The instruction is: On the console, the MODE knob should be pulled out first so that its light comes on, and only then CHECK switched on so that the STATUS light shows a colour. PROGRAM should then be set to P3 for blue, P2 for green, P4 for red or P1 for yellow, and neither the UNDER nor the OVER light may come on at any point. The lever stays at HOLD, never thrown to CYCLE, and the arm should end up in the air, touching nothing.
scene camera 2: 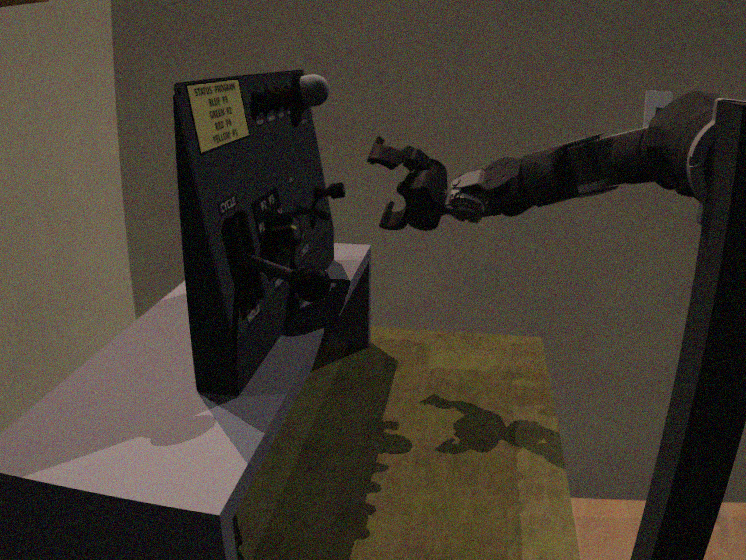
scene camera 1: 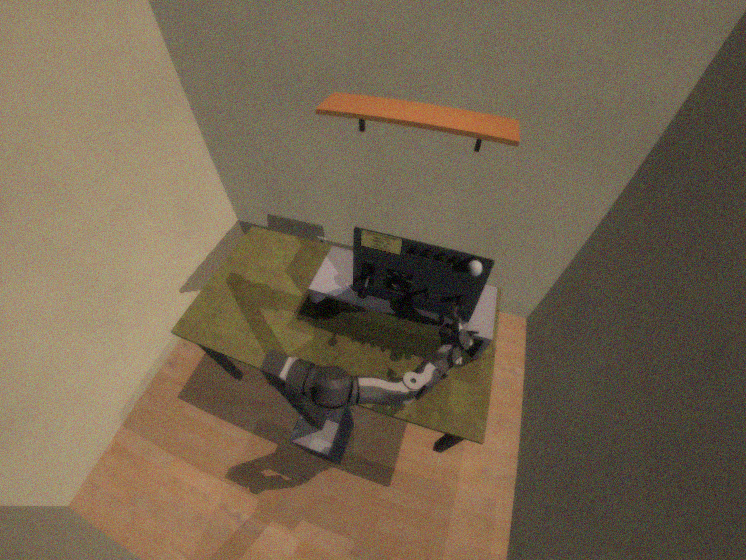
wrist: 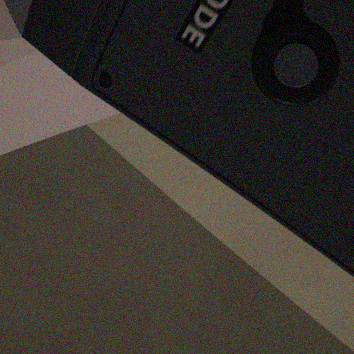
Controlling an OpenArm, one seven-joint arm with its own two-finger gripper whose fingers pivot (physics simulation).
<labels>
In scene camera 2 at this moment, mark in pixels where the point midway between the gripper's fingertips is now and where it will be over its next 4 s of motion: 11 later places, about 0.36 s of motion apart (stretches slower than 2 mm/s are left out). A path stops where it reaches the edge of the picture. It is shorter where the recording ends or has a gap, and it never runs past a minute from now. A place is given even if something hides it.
My gripper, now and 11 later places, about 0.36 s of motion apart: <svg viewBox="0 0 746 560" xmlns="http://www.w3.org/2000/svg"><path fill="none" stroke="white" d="M377 183L371 192L371 193L365 187L344 190L337 191L343 186L335 188L348 186L353 187L390 196L394 190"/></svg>
</labels>
